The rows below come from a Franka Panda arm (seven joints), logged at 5 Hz.
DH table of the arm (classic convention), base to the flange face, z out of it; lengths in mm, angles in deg. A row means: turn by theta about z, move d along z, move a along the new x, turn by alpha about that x. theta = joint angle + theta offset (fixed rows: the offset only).
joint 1: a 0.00; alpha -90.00; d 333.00; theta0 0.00
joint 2: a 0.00; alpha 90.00; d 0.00; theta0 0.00
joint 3: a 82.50; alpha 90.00; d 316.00; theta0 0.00
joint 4: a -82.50; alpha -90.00; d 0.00; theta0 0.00
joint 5: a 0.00; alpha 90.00; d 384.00; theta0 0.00
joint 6: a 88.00; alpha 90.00; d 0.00; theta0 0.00
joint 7: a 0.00; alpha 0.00; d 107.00; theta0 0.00
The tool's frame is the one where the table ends.
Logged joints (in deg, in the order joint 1, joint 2, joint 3, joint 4, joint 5, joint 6, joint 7), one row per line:
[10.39 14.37 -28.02 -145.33 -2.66 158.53 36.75]
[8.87 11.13 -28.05 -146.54 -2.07 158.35 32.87]
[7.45 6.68 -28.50 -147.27 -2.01 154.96 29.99]
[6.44 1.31 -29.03 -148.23 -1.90 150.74 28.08]
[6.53 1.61 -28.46 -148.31 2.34 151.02 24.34]
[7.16 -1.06 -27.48 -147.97 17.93 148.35 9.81]
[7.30 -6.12 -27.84 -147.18 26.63 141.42 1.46]
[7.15 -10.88 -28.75 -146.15 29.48 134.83 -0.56]
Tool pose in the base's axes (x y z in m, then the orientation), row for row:
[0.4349 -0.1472 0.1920 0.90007 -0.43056 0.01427 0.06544]
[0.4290 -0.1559 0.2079 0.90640 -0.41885 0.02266 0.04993]
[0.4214 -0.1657 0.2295 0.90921 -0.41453 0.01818 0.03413]
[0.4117 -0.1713 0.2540 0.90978 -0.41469 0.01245 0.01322]
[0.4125 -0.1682 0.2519 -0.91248 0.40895 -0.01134 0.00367]
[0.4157 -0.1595 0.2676 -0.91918 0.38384 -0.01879 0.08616]
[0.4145 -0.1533 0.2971 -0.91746 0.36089 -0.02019 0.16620]
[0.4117 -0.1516 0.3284 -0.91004 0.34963 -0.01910 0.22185]
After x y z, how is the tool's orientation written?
As a quaternion, x y z w.
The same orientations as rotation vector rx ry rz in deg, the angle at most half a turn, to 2 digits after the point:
[155.59 -74.43 2.47]
[158.16 -73.09 3.95]
[160.20 -73.04 3.20]
[162.40 -74.02 2.22]
[-163.86 73.44 -2.04]
[-156.95 65.54 -3.21]
[-149.67 58.87 -3.29]
[-144.07 55.35 -3.02]

